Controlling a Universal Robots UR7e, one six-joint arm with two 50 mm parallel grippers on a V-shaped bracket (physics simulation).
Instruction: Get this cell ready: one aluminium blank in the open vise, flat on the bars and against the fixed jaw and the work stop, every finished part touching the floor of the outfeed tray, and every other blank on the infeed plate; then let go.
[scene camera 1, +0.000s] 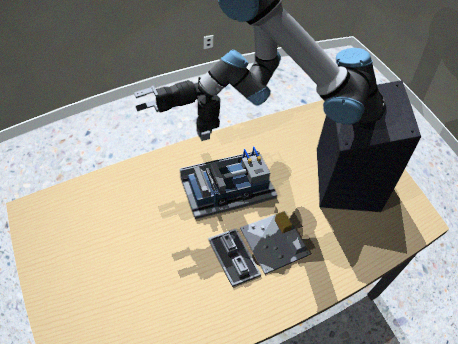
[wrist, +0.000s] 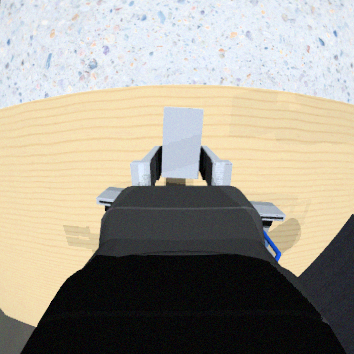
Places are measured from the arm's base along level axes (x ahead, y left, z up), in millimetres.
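Pixels of known places: hand, its tool point: (scene camera 1: 204, 130) (wrist: 180, 160); arm's base, origin of its link: (scene camera 1: 365, 107).
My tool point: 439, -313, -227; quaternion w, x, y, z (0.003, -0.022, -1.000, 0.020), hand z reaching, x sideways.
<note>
Ahead of a thing's pixels: the offset from my tool point to its top centre, as dx, dy, dz. "*": to the spot under its first point. Level surfaces: height alone.
The gripper (scene camera 1: 204, 133) (wrist: 182, 167) that points down is shut on a grey aluminium blank {-1, -14, -2} (scene camera 1: 204, 136) (wrist: 183, 135), held in the air near the vise's back side. The second gripper (scene camera 1: 140, 100) on the bracket points left, open and empty. The vise {-5, +180, -27} (scene camera 1: 204, 195) stands mid-table; no blank shows between its jaws, though the gap is hard to see. Two finished parts {* +105, +393, -99} (scene camera 1: 229, 242) {* +114, +483, -99} (scene camera 1: 240, 265) with pockets lie in the dark outfeed tray (scene camera 1: 227, 266); floor contact is too small to judge. The infeed plate {-39, +449, -118} (scene camera 1: 272, 263) bears a brownish-yellow block {-93, +406, -82} (scene camera 1: 283, 221) and an unclear grey shape {-87, +498, -82} (scene camera 1: 299, 244).
Blue nozzles {* -147, +114, -76} (scene camera 1: 254, 152) (wrist: 272, 246) rise at the vise's right end. The dark robot pedestal (scene camera 1: 357, 165) stands at the right of the table {dz -126} (scene camera 1: 100, 250). The arm's shadow falls across the infeed plate. In the wrist view, grey edges show on both sides below the gripper.
</note>
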